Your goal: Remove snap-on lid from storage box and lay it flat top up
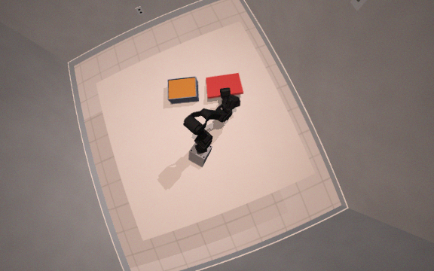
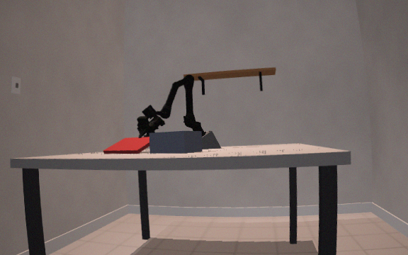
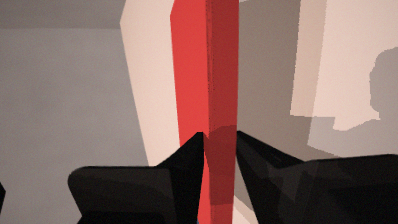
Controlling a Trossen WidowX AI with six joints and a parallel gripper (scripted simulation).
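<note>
My gripper is now 10 cm short of the red lid, 4 cm to the left of it and 4 cm above it. Round my hand: storage box: 20 cm ahead, 24 cm to the left, 4 cm below.
</note>
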